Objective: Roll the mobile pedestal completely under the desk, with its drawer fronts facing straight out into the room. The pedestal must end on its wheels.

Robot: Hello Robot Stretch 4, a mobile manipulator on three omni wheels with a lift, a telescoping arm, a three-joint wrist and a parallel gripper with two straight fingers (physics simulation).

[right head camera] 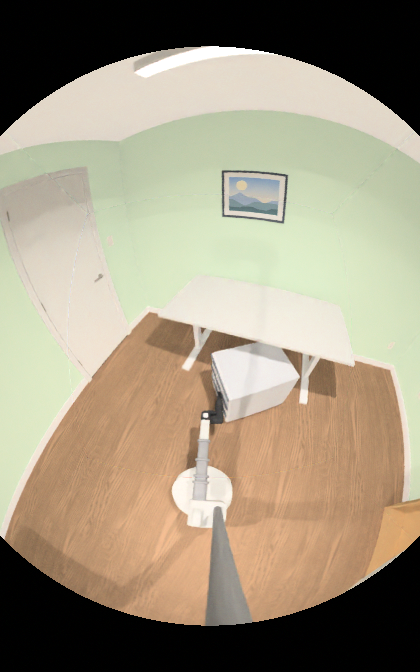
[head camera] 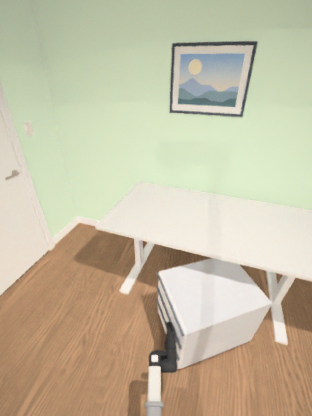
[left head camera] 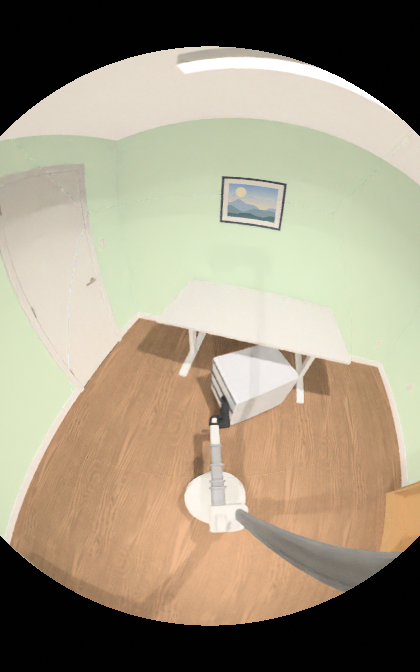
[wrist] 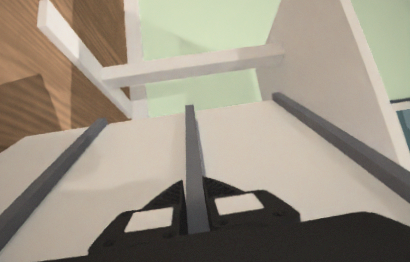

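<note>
The white pedestal (head camera: 215, 295) (left head camera: 255, 372) (right head camera: 252, 370) (wrist: 240, 135) stands upright and turned, its drawer fronts facing left in the head view. Its back corner is beneath the front edge of the white desk (head camera: 190, 210) (left head camera: 230, 310) (right head camera: 235, 305) (wrist: 320, 60); most of it stands out in front. Its right corner is close to the right desk leg; whether they touch is unclear. Its wheels are hidden. My gripper (head camera: 170, 327) (left head camera: 224, 400) (right head camera: 219, 396) (wrist: 194, 195) is shut on the middle grey drawer handle (wrist: 191, 155), one finger on each side.
The desk's left foot (head camera: 132, 280) and right foot (head camera: 279, 322) reach forward along the floor. A door (head camera: 17, 210) is at the left. A tan wooden piece (left head camera: 400, 520) (right head camera: 395, 530) stands at the right. My round base (left head camera: 195, 497) (right head camera: 182, 490) is behind the arm.
</note>
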